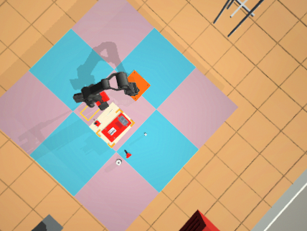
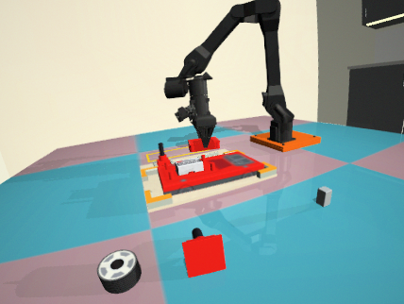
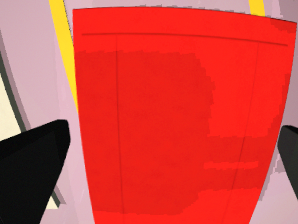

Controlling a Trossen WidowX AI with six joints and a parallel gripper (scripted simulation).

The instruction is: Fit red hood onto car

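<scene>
My gripper tip is 220 mm to the right of the grey engine block, 120 mm short of it and 10 mm below it. From my gripper tip the other things lie so: red hood right at my gripper tip; then black-and-white wheel 400 mm to the left, 260 mm ahead.
</scene>
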